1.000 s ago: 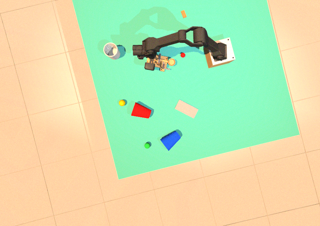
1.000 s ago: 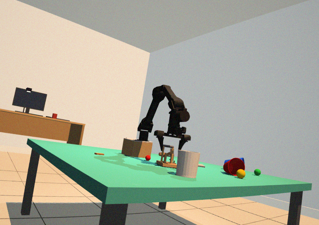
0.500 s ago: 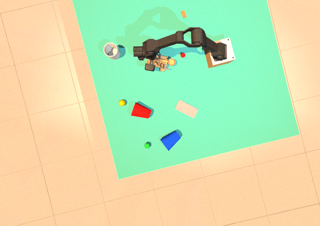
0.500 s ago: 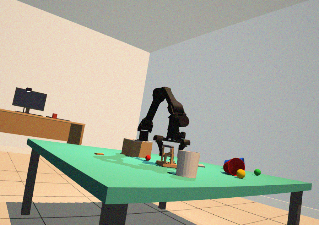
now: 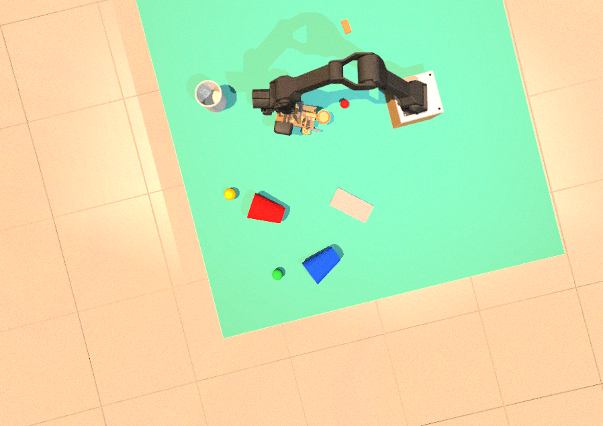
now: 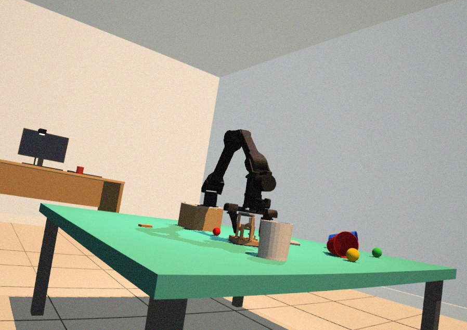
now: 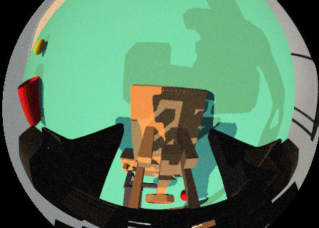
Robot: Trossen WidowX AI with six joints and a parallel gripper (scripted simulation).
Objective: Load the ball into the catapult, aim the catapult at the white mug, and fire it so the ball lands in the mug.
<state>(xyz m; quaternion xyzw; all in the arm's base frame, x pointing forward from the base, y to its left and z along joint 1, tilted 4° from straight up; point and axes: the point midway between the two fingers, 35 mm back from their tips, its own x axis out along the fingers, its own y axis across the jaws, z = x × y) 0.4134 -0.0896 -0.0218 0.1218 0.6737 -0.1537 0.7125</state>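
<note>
The red ball is 210 mm behind my gripper tip, 10 mm to the left of it and 20 mm below it. Also, from my gripper tip: wooden catapult: 60 mm behind, 40 mm to the left, 20 mm above; white mug: 250 mm ahead, 110 mm to the right; yellow ball: 270 mm ahead, 240 mm to the left, 10 mm below.
</note>
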